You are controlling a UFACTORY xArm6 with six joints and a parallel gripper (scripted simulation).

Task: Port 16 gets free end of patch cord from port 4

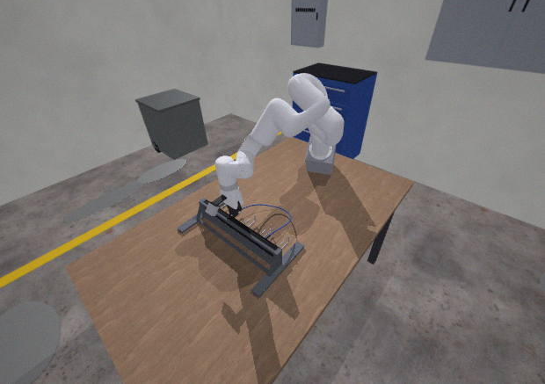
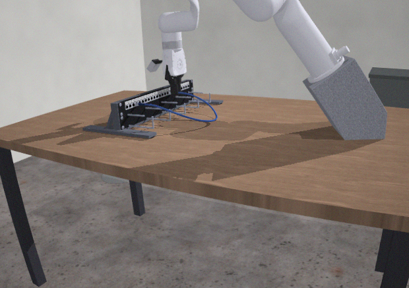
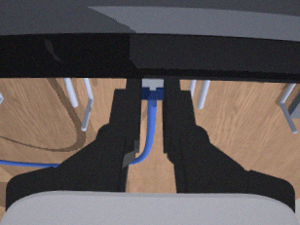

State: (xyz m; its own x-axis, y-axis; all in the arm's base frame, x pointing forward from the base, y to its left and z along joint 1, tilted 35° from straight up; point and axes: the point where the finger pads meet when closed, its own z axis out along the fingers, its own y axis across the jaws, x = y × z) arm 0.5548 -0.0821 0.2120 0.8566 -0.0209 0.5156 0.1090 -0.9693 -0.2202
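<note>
Now: the plug 2 cm ahead of my hand and 1 cm below it.
</note>
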